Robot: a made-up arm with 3 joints. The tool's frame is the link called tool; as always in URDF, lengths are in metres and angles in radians. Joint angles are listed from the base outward. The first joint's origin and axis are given. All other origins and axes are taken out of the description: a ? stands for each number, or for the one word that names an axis. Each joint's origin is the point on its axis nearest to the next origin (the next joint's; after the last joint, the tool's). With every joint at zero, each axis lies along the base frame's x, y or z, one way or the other. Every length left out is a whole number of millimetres.
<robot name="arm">
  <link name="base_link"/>
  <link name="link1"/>
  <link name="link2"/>
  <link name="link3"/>
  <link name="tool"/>
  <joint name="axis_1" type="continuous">
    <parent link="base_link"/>
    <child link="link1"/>
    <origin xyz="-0.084 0 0.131"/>
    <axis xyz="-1 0 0"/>
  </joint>
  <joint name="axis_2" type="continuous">
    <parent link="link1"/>
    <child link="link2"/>
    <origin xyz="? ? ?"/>
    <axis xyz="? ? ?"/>
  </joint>
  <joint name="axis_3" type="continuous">
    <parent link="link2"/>
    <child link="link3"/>
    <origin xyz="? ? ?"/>
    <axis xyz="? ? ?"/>
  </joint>
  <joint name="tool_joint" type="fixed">
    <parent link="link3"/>
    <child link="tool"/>
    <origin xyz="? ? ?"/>
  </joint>
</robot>
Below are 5 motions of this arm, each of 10 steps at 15 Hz.
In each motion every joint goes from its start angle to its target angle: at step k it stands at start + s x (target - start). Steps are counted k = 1, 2, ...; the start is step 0. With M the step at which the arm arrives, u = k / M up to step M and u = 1 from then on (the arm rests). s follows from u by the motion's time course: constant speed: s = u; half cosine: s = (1 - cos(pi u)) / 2; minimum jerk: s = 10 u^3 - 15 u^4 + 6 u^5.
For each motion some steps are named. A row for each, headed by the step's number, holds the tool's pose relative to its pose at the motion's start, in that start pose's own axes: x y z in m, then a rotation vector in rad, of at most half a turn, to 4 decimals.
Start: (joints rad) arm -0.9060 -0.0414 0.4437
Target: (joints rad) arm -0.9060 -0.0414 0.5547
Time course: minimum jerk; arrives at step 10
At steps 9, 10:
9: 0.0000 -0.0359 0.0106 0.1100 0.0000 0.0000
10: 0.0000 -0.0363 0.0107 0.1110 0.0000 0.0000

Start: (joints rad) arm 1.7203 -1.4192 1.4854
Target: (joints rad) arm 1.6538 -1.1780 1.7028
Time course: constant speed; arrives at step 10
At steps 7, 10:
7: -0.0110 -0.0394 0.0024 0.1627 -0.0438 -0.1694
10: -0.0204 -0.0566 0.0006 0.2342 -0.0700 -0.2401

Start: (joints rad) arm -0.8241 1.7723 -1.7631
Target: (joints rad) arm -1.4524 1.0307 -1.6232
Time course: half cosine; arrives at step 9
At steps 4, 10:
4: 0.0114 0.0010 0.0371 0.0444 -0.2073 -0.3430
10: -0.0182 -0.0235 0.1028 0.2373 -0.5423 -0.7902

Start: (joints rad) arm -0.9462 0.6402 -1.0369
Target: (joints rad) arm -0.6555 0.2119 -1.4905
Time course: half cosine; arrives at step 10
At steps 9, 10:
9: 0.0902 0.1323 -0.1903 -0.6950 -0.0143 -0.4393
10: 0.0936 0.1333 -0.1963 -0.7128 -0.0134 -0.4503

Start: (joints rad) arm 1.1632 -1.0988 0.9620
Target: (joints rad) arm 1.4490 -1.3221 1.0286
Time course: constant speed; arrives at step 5
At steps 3, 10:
3: 0.0215 -0.0177 0.0344 -0.0278 0.0569 0.1987
10: 0.0428 -0.0296 0.0576 -0.0351 0.1041 0.3318

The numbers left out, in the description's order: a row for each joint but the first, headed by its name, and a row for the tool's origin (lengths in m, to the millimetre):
axis_2: xyz 0 -0.107 -0.187, axis 0 1 0
axis_3: xyz -0.079 0 -0.047, axis 1 0 0
tool: xyz 0 0.114 0.321

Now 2 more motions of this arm.
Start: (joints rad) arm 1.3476 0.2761 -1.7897
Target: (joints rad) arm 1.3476 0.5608 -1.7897
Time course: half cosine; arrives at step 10
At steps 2, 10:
2: -0.0062 -0.0022 -0.0005 0.0000 -0.0059 0.0265
10: -0.0609 -0.0306 -0.0068 0.0000 -0.0618 0.2779

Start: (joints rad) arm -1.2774 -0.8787 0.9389
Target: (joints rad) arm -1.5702 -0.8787 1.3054
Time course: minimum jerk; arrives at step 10
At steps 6, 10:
6: -0.0533 -0.0987 -0.0352 0.3772 -0.1352 -0.0751
10: -0.0809 -0.1408 -0.0692 0.5518 -0.2054 -0.0989

